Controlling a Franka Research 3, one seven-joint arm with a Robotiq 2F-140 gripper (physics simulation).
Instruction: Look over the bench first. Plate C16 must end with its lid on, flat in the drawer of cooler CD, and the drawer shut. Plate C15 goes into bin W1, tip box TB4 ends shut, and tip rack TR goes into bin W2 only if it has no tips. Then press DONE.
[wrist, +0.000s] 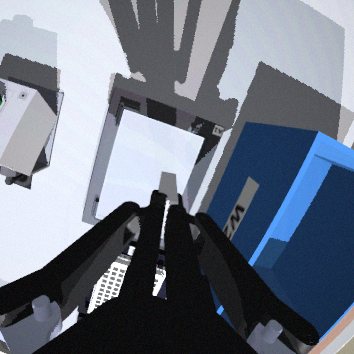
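My gripper (166, 183) is shut and empty. It hangs over the near edge of a flat pale lidded box (147, 158) that rests on a grey pad with a dark label strip (214, 130) at its far end. A blue bin (281, 197) with a grey W2 label (242, 207) stands open to the right of my fingers. A white gridded rack or plate (112, 281) shows under my fingers, mostly hidden. A grey button box (26, 130) with a green button (1, 100) at the frame edge stands at the left.
The arm's shadow (168, 46) falls across the white bench at the top. A tan bench edge (337, 342) shows at the bottom right corner.
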